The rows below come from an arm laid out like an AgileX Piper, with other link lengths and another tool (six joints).
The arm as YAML. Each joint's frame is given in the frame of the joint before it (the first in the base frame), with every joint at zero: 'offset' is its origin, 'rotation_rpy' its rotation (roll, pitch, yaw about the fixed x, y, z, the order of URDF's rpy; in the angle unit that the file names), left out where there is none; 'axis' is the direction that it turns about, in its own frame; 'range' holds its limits. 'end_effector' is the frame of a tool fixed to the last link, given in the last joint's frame.
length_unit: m
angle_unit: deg
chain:
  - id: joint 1
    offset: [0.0, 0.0, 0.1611]
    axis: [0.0, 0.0, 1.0]
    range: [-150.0, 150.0]
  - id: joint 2
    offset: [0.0, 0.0, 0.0]
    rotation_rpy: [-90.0, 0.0, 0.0]
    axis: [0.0, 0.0, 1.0]
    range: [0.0, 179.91]
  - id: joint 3
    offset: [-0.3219, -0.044, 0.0]
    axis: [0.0, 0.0, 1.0]
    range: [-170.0, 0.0]
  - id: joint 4
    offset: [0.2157, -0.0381, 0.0]
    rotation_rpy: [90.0, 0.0, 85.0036]
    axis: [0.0, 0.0, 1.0]
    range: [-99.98, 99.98]
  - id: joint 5
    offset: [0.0, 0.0, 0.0]
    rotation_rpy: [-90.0, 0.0, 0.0]
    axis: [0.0, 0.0, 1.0]
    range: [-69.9, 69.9]
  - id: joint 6
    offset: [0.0, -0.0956, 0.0]
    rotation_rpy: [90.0, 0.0, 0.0]
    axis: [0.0, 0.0, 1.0]
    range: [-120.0, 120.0]
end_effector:
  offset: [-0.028, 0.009, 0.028]
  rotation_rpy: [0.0, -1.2, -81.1]
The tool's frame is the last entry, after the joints.
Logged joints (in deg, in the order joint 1, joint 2, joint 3, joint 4, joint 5, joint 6), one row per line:
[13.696 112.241 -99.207 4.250 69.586 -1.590]
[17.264 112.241 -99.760 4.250 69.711 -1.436]
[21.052 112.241 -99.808 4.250 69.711 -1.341]
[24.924 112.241 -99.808 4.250 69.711 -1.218]
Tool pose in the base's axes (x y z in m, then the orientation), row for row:
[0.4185 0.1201 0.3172 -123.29 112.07 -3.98]
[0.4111 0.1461 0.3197 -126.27 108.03 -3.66]
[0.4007 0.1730 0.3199 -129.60 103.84 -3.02]
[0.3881 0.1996 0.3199 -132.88 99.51 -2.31]
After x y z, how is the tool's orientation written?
As a rotation vector, in degrees.
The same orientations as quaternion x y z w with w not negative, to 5 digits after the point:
[-0.73476 0.66789 -0.02372 0.11614]
[-0.75418 0.64524 -0.02186 0.11999]
[-0.77453 0.62058 -0.01805 0.12103]
[-0.79441 0.59491 -0.01381 0.12164]

